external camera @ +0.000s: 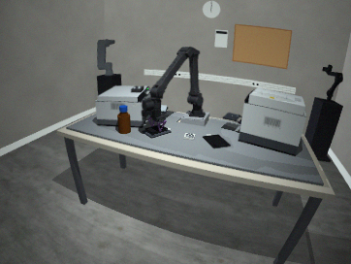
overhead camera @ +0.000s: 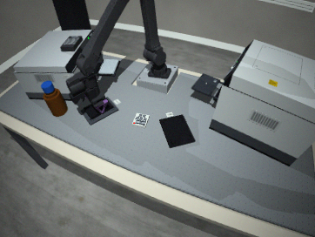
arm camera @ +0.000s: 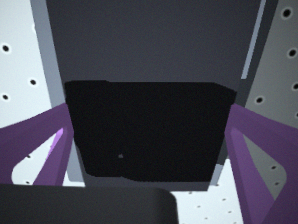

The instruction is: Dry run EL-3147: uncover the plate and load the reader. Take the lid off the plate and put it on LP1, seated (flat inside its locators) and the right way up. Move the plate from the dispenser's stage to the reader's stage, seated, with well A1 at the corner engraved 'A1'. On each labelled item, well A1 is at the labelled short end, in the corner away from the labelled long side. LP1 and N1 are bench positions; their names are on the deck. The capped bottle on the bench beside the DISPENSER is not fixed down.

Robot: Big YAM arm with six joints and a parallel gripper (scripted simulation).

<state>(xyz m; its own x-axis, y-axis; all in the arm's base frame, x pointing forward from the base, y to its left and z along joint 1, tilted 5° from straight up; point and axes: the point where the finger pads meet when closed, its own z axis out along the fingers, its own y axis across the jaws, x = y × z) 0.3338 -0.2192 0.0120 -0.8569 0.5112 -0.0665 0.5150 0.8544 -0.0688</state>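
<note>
Now: the lidded plate right at my hand. From my hand the other things lie so: label: 90 mm behind, 60 mm to the left, 30 mm below; then LP1 pad: 30 mm below; then brown capped bottle: 60 mm ahead, 210 mm to the right, 80 mm above.
</note>
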